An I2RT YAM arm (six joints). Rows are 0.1 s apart.
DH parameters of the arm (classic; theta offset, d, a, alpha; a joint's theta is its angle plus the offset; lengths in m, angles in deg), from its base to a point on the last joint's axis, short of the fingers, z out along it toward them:
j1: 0 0.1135 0.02 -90
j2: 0 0 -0.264 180
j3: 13.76 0 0.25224 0
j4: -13.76 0 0.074 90
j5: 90 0 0 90
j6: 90 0.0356 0 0
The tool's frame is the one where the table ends.
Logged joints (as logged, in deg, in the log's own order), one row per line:
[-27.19 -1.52 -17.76 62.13 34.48 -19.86]
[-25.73 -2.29 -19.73 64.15 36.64 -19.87]
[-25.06 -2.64 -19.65 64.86 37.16 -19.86]
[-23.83 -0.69 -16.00 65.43 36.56 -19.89]
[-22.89 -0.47 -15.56 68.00 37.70 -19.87]
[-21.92 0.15 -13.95 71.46 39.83 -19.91]
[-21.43 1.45 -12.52 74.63 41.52 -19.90]
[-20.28 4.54 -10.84 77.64 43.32 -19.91]
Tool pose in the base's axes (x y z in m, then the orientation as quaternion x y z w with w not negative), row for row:
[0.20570 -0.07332 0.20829 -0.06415 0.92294 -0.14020 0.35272]
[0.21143 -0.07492 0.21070 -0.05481 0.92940 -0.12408 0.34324]
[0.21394 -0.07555 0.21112 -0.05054 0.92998 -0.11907 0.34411]
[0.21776 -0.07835 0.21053 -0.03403 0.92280 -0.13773 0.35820]
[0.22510 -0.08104 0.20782 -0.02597 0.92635 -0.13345 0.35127]
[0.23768 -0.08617 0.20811 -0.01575 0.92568 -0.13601 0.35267]
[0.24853 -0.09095 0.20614 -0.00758 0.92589 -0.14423 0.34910]
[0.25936 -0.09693 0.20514 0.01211 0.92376 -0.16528 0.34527]
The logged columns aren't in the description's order. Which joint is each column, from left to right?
Columns, left to right: j6, j5, j4, j2, j3, j1.
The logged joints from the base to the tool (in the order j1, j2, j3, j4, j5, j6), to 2 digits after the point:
[-19.86 62.13 34.48 -17.76 -1.52 -27.19]
[-19.87 64.15 36.64 -19.73 -2.29 -25.73]
[-19.86 64.86 37.16 -19.65 -2.64 -25.06]
[-19.89 65.43 36.56 -16.00 -0.69 -23.83]
[-19.87 68.00 37.70 -15.56 -0.47 -22.89]
[-19.91 71.46 39.83 -13.95 0.15 -21.92]
[-19.90 74.63 41.52 -12.52 1.45 -21.43]
[-19.91 77.64 43.32 -10.84 4.54 -20.28]

